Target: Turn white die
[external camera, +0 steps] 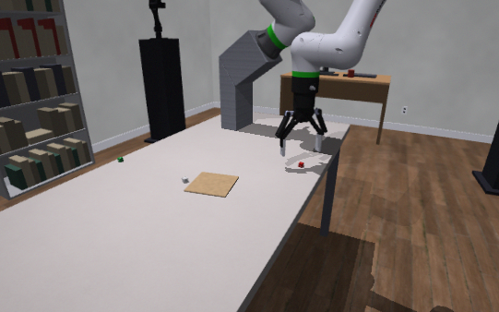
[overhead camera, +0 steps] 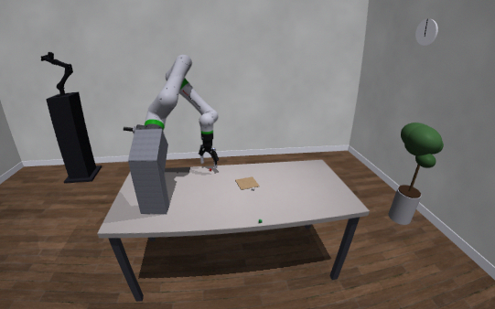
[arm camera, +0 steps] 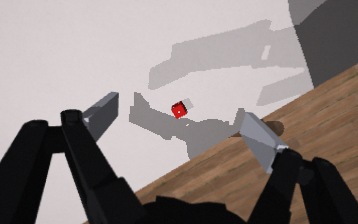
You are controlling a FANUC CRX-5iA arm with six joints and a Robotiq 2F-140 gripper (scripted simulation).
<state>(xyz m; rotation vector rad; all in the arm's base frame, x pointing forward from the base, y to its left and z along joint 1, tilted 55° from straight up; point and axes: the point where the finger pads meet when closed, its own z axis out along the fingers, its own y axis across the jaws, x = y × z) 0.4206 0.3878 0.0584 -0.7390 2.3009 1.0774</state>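
Right now my hand is 5 cm above the red die, 1 cm to the right of it and 1 cm short of it. Also, from my hand: white die 32 cm to the right, 28 cm ahead, 5 cm below; then tan mat 26 cm ahead, 23 cm to the right, 6 cm below; then green die 67 cm to the right, 25 cm ahead, 5 cm below.
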